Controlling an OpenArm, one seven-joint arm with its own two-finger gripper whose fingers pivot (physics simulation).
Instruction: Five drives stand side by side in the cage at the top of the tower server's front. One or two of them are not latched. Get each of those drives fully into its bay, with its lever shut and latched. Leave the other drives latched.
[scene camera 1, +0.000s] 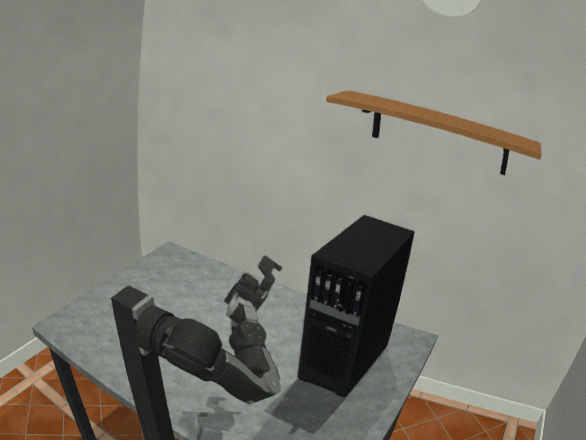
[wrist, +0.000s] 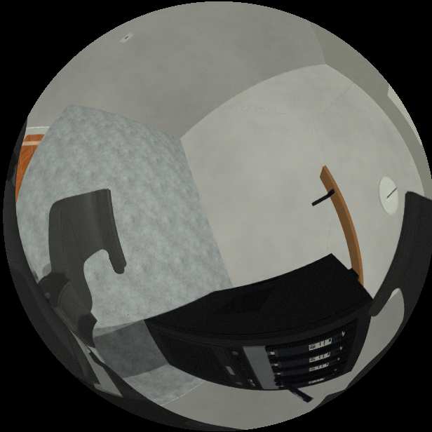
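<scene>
The black tower server (scene camera 1: 327, 350) (wrist: 280, 305) stands upright on the table. Its cage at the top front holds drives side by side. Three drives on the left, the first (scene camera 1: 317, 286) (wrist: 320, 344), the second (scene camera 1: 327, 289) (wrist: 320, 357) and the third (scene camera 1: 338, 290) (wrist: 319, 368), look flush with levers shut. The rightmost drive (scene camera 1: 358, 299) also looks shut in the scene view. Between it and the third, the slot looks dark; a dark lever (wrist: 300, 392) sticks out of the cage in the wrist view. Seating depth cannot be told. My gripper (scene camera 1: 260, 281) (wrist: 232, 254) is open and empty, left of the server, apart from it.
The grey table (scene camera 1: 170, 270) (wrist: 150, 200) carries the server near its right end. The arm's dark post (scene camera 1: 137, 360) stands at the near side. A wooden shelf (scene camera 1: 435, 120) (wrist: 345, 215) is on the wall, above and behind the server.
</scene>
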